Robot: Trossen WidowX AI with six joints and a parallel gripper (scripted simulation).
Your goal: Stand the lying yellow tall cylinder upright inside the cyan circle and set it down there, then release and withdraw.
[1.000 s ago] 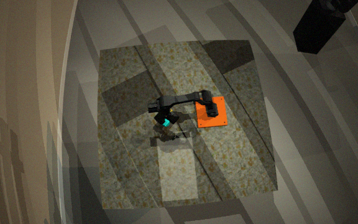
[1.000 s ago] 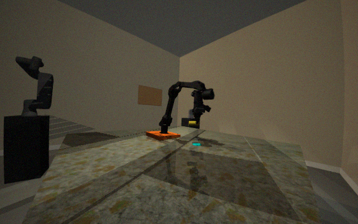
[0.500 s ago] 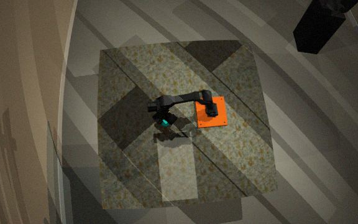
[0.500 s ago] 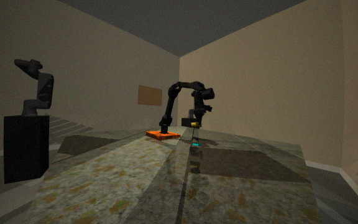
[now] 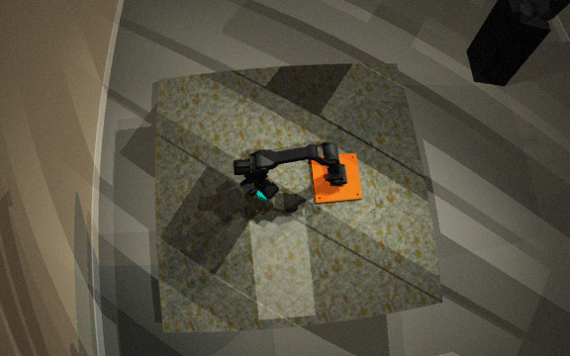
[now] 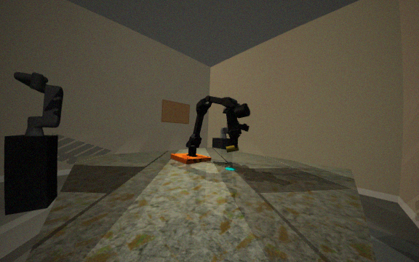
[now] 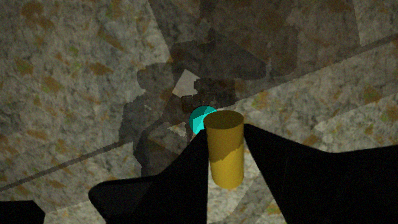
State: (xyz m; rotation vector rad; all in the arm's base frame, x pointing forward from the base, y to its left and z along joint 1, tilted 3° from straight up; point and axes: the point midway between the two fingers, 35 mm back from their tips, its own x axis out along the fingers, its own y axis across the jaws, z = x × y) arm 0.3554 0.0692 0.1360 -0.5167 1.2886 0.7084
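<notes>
My gripper tip is now 130 mm above the cyan circle, 30 mm past it and 10 mm to the left of it. From my gripper tip the other things lie so: yellow cylinder (20 mm to the right, 10 mm below, 10 mm behind).
</notes>
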